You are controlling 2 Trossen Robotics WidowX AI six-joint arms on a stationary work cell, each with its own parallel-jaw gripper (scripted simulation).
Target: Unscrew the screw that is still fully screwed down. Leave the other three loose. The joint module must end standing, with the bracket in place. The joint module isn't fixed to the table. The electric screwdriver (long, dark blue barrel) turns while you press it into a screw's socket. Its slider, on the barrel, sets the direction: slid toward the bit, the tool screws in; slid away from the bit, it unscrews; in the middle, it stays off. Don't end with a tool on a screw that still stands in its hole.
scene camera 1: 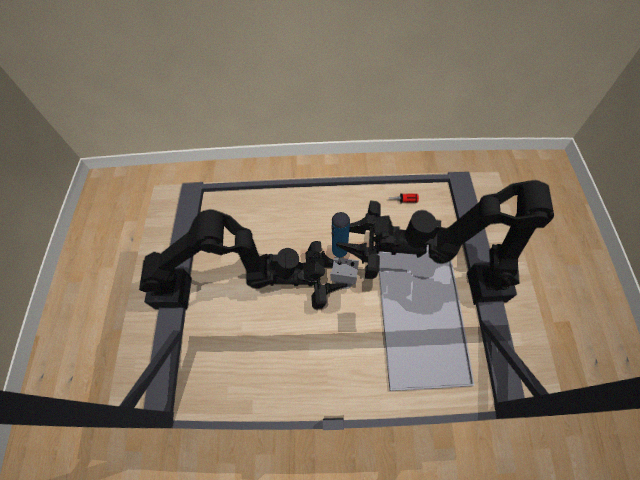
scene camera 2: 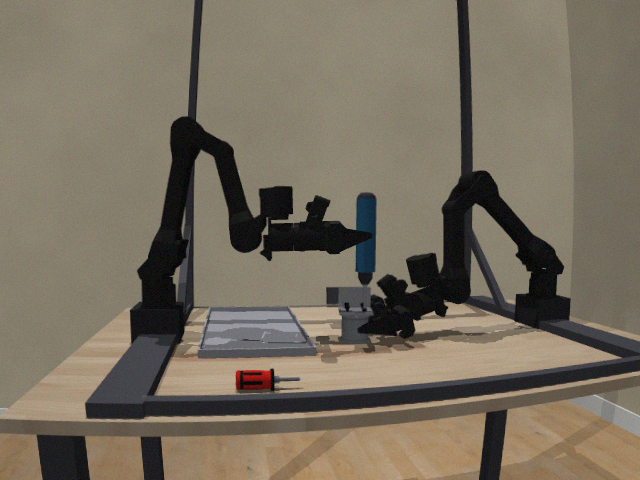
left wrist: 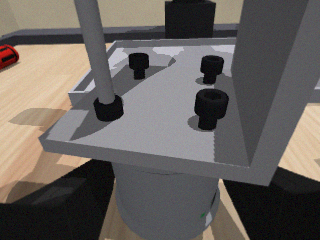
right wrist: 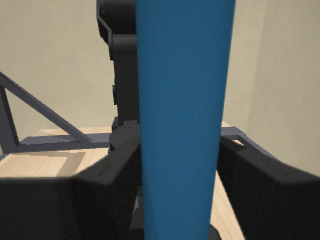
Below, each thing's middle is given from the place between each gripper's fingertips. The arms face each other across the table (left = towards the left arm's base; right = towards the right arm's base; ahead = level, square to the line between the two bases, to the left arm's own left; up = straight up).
Labels:
I see my right gripper 40 mm to the right of the blue electric screwdriver (scene camera 2: 366, 202) and 30 mm above it. The rest, counted from my right hand: grey bracket (scene camera 2: 353, 295): 150 mm below, 20 mm behind, 10 mm to the left; shallow grey tray (scene camera 1: 423, 322): 220 mm below, 200 mm to the right, 120 mm behind.
My left hand is 30 mm to the left of the grey bracket and 40 mm below it. The rest, counted from my left hand: blue electric screwdriver (20 mm ahead, 10 mm to the right, 150 mm above); shallow grey tray (100 mm behind, 240 mm to the right, 30 mm below).

